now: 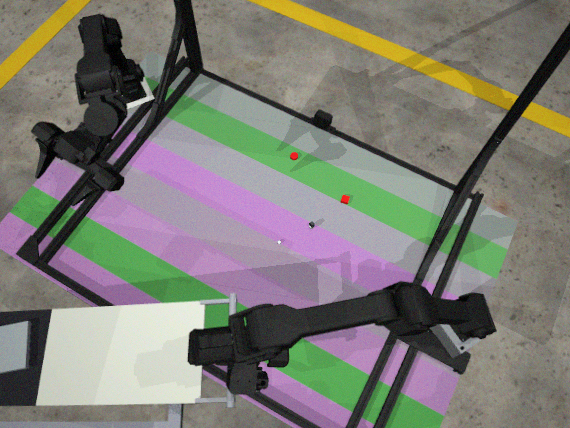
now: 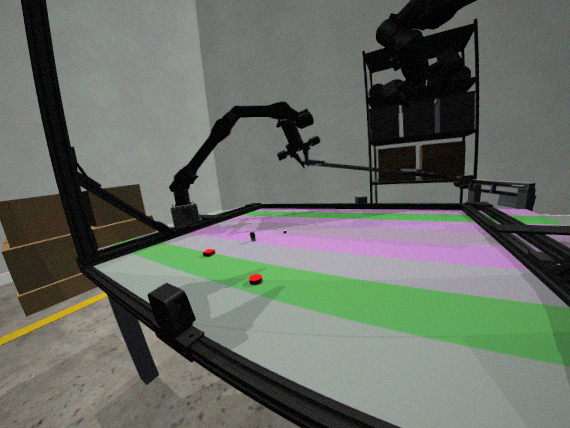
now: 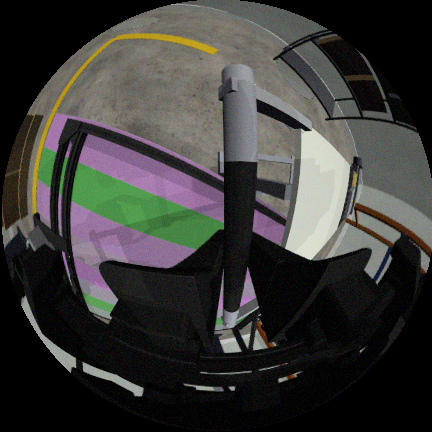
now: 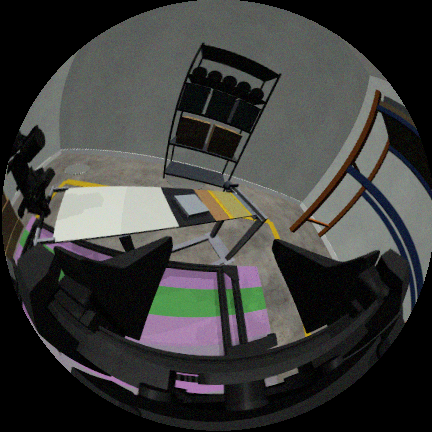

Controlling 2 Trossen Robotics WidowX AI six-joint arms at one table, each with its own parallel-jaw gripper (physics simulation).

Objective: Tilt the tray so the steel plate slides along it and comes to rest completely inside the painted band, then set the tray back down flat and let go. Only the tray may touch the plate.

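Note:
The tray (image 1: 125, 350) (image 3: 315, 200) (image 4: 115, 210) hangs above the table by its near handle (image 1: 232, 305) (image 3: 240, 140). My left gripper (image 2: 304, 164) (image 3: 232, 234) is shut on the handle's black grip. The far end is at a grey leg frame (image 2: 522, 195) (image 4: 242, 237); whether it rests there is unclear. The square grey steel plate (image 1: 14, 347) (image 4: 191, 204) lies on the tray's dark stretch (image 1: 43, 325). An orange strip (image 4: 212, 205) separates it from the yellow painted band (image 4: 230, 204). My right gripper (image 1: 57, 190) (image 4: 223, 243) is open and empty, apart from the tray.
On the striped table (image 1: 210, 145) lie a red disc (image 1: 294, 156) (image 2: 255, 279), a red block (image 1: 345, 199) (image 2: 209, 252) and a small black piece (image 1: 311, 225) (image 2: 252, 236). Dark frame rails and posts edge the table. A shelf rack (image 2: 476, 100) (image 4: 170, 150) stands beyond.

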